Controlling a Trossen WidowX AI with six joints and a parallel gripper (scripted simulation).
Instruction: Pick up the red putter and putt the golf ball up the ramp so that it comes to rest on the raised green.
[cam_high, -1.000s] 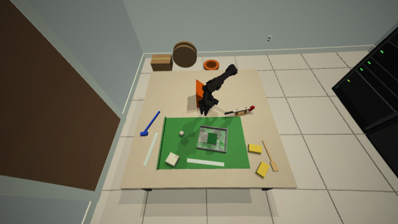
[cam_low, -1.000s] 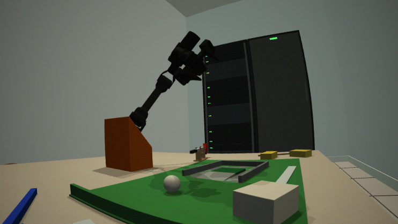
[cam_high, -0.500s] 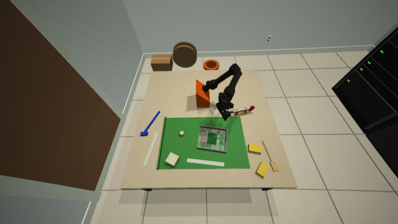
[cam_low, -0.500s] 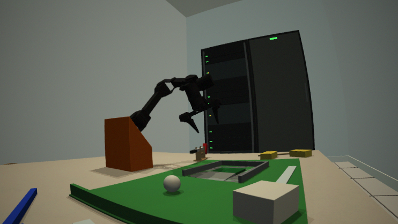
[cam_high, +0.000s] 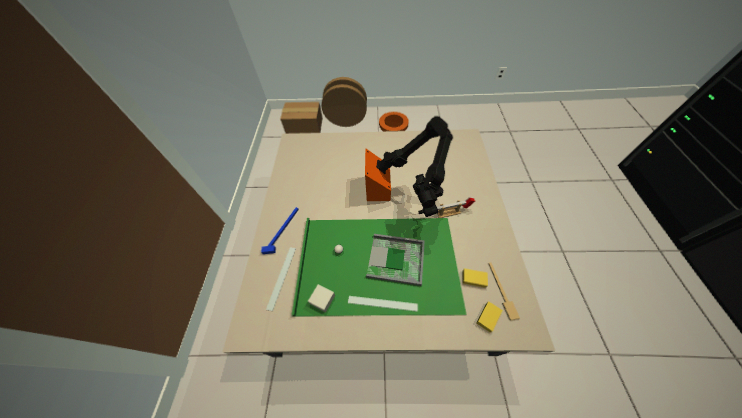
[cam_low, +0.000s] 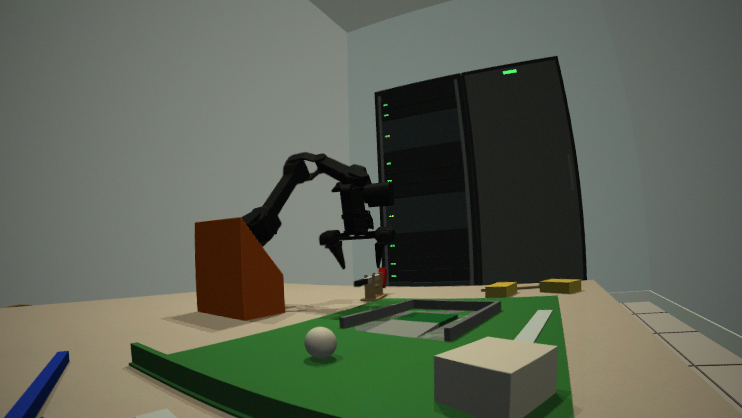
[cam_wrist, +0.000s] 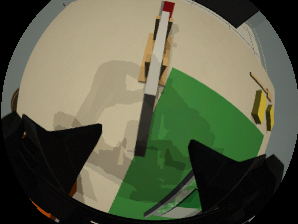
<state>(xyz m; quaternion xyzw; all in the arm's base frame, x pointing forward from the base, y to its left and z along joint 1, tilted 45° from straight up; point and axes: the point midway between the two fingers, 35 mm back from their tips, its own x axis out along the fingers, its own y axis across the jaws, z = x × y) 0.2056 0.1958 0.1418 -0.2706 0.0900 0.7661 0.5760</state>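
My gripper tip is 50 mm past the wooden stand, 130 mm to the right of it and 60 mm above it. The rest, counted from my gripper tip: blue putter (160 mm ahead, 720 mm to the right, 80 mm below); white golf ball (240 mm ahead, 410 mm to the right, 70 mm below); white cube (480 mm ahead, 430 mm to the right, 70 mm below).
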